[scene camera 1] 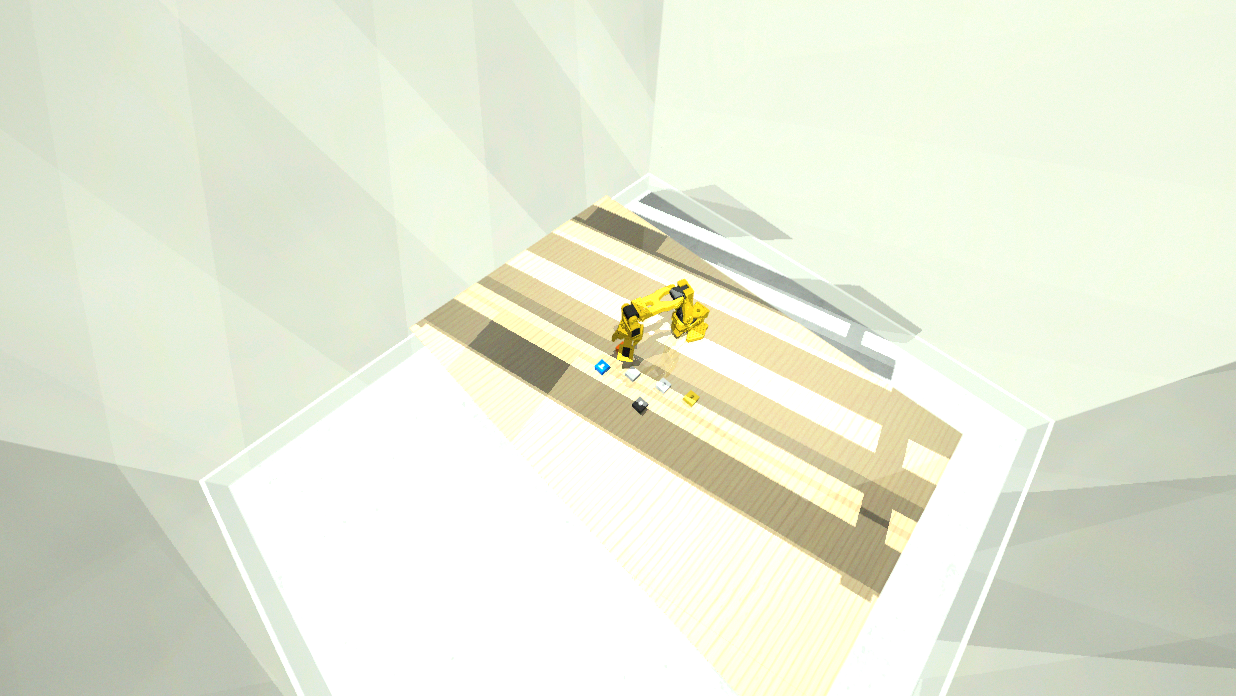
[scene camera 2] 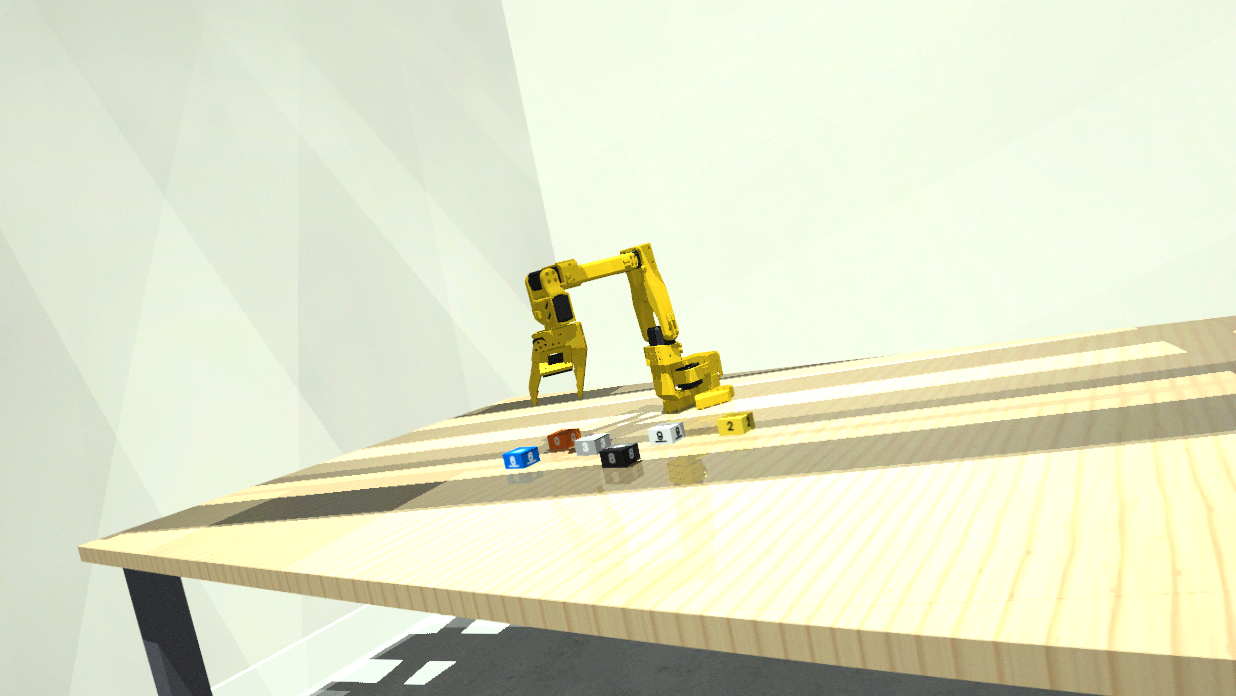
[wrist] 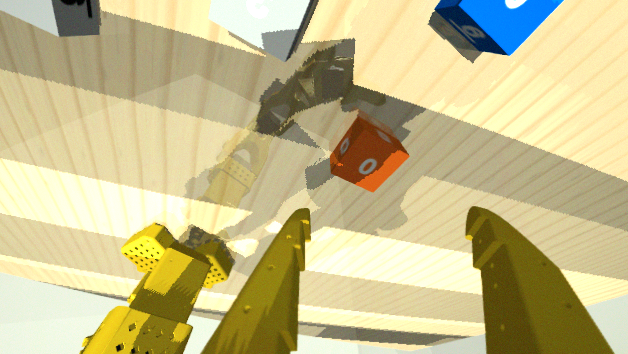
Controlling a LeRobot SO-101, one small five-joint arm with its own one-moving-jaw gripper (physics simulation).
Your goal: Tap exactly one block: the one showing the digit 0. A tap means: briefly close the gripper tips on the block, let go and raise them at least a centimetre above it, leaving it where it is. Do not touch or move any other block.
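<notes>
The orange-red block (scene camera 2: 562,440) (wrist: 369,152) showing the digit 0 stands upright on the table, partly in shadow. In the scene camera 1 view the arm's hand hides most of it. My gripper (scene camera 2: 557,399) (wrist: 388,220) is open, with a V-shaped gap between its two jaws and nothing between them. It points down, and its tips are above the table and apart from the 0 block. In the wrist view the block lies beyond the tips, left of the middle of the gap.
Near the 0 block are a grey 3 block (scene camera 1: 632,374) (scene camera 2: 592,444) (wrist: 260,20) and a blue block (scene camera 1: 601,366) (scene camera 2: 520,458) (wrist: 500,20). A black 8 block (scene camera 1: 640,404) (scene camera 2: 619,456), a white block (scene camera 1: 663,385) (scene camera 2: 666,433) and a yellow 2 block (scene camera 1: 691,398) (scene camera 2: 736,423) also stand on the table (scene camera 2: 864,518).
</notes>
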